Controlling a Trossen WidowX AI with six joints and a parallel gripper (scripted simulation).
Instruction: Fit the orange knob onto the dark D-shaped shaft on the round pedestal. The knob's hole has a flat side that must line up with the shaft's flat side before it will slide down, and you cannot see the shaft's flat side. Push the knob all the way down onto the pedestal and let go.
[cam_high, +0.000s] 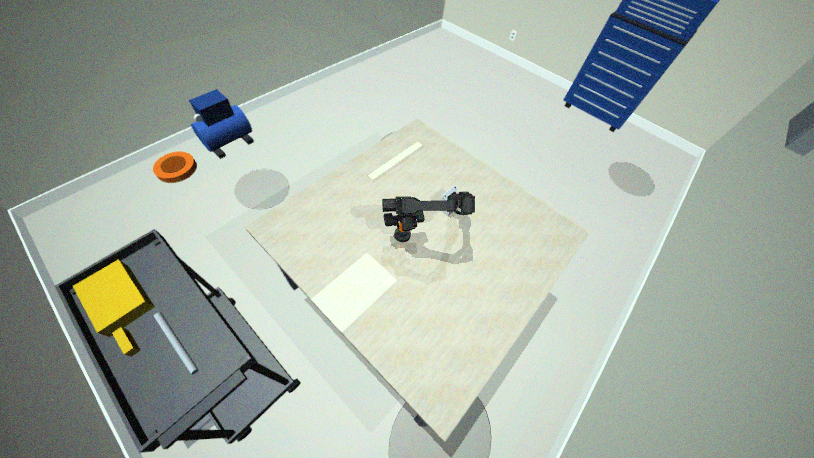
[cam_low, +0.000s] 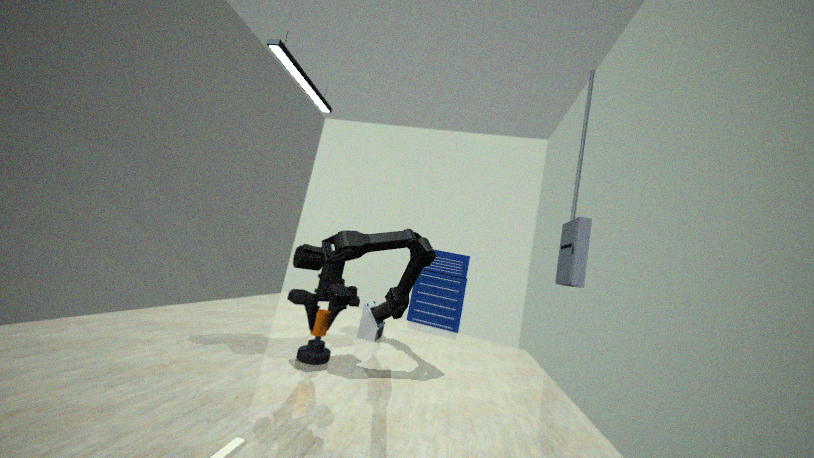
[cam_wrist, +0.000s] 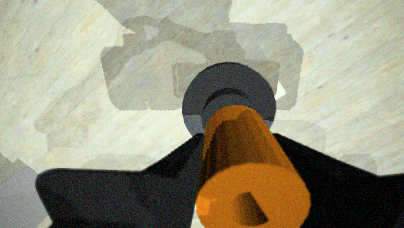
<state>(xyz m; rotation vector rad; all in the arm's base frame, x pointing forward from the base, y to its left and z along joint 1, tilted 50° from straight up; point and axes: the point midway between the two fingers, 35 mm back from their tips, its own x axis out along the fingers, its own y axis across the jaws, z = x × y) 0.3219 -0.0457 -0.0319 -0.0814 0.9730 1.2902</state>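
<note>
The pedestal is 40 mm below my gripper tip. From my gripper tip the other things lie so: orange knob 20 mm above.
</note>
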